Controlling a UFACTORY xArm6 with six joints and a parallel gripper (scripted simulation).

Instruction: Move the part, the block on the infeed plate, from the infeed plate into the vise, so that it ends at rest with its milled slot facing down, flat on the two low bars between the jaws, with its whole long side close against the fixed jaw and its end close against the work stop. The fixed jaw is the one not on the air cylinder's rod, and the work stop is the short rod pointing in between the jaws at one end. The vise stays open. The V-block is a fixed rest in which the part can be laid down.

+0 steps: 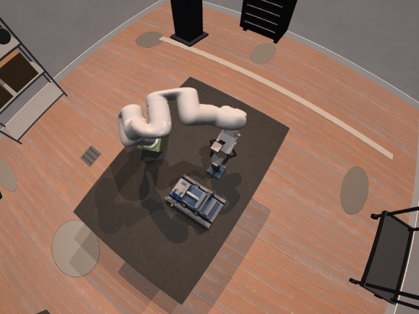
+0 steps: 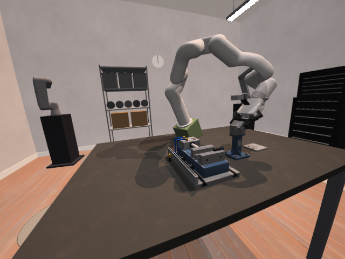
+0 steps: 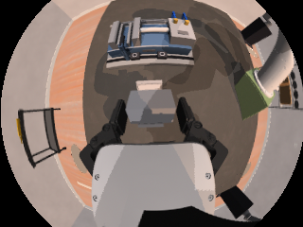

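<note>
Now: the part 10 mm below my hand. From my hand the other things lie so: air cylinder (250 mm to the right, 90 mm below, 60 mm behind); grey rail (330 mm to the right, 130 mm below, 50 mm ahead).
</note>
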